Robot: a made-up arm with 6 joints.
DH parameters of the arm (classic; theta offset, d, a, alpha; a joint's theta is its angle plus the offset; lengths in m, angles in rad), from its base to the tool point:
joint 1: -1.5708 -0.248 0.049 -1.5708
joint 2: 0 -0.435 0.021 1.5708
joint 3: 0 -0.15 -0.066 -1.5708
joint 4: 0 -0.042 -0.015 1.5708
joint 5: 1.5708 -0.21 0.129 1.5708
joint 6: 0 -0.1 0.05 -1.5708
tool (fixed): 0 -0.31 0 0
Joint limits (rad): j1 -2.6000..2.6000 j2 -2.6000..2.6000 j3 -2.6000..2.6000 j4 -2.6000..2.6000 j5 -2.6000..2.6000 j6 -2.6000..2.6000
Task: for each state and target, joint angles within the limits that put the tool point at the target. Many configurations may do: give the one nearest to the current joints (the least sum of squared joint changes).
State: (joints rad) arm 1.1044 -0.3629 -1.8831 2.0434 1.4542 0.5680
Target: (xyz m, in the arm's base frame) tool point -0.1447 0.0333 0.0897
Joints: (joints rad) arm 0.5291 -0.4420 -1.8929 2.0597 1.4904 0.5106
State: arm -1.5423 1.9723 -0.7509 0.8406 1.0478 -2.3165
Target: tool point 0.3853 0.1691 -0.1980
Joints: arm -1.8640 1.2137 -1.5333 1.2006 1.2738 -1.8890
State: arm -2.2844 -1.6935 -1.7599 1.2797 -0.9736 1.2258
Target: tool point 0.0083 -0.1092 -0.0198
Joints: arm -2.2022 -2.1587 -1.3549 1.9668 -0.3953 0.7318
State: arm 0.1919 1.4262 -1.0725 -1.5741 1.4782 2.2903
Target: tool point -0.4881 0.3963 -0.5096
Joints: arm 0.0898 1.0695 -1.0604 -1.6819 1.2836 2.0533
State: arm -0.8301 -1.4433 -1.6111 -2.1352 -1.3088 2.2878
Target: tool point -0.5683 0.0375 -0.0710
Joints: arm -0.7360 -0.9072 -2.0985 -2.2456 -0.5628 2.3826
